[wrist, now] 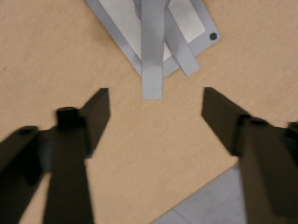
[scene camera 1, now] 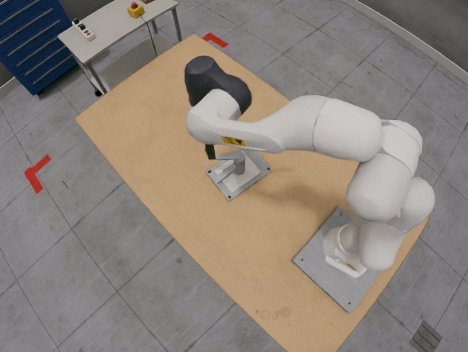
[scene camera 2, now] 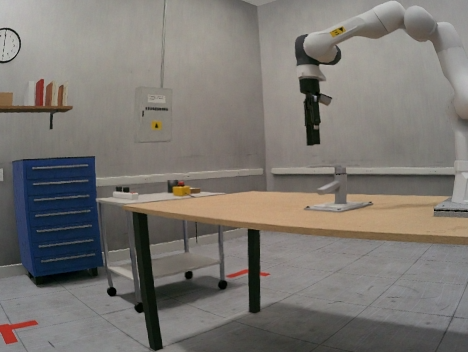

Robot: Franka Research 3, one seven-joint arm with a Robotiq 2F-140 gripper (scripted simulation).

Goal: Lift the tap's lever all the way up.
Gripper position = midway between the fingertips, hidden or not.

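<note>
A grey tap (scene camera 1: pixel 234 176) is visible, and so is the gripper (scene camera 2: pixel 313 145) (wrist: pixel 156 101).
</note>
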